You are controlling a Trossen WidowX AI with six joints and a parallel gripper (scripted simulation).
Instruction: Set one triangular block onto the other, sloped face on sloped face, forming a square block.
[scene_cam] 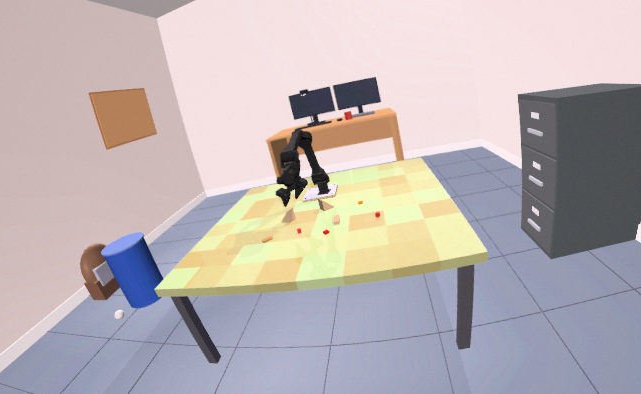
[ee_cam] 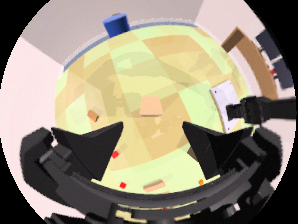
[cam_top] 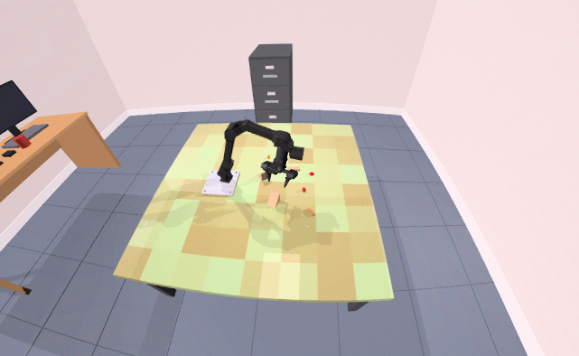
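My gripper tip is now 80 mm above the triangular block, 30 mm to the left of it and 10 mm past it. From my gripper tip the other things lie so: small tan block: 230 mm to the left, 90 mm below, 40 mm ahead.
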